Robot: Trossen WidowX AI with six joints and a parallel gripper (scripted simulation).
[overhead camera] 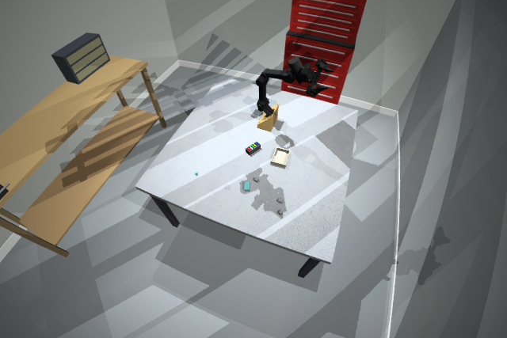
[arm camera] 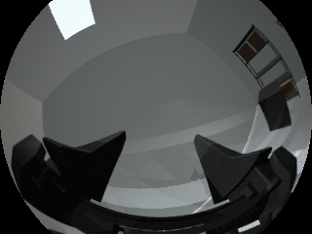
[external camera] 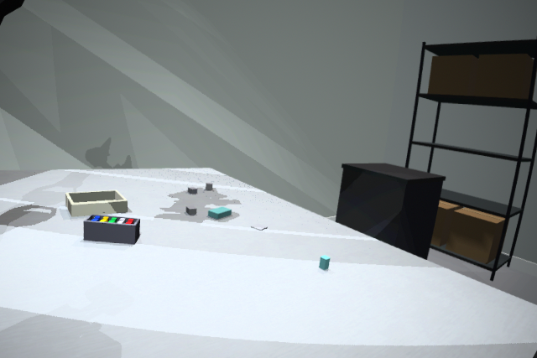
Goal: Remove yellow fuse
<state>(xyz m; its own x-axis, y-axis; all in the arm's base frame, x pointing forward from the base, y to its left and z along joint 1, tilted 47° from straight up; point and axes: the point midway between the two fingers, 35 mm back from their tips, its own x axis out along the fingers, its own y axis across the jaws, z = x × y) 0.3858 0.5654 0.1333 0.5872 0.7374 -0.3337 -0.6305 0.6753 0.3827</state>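
Right now my gripper tip is 60 mm past the yellow fuse, 380 mm to the left of it and 670 mm above it. The rest, counted from my gripper tip: cream tray 20 mm behind, 190 mm to the right, 690 mm below; cyan cube 240 mm ahead, 700 mm to the right, 680 mm below.
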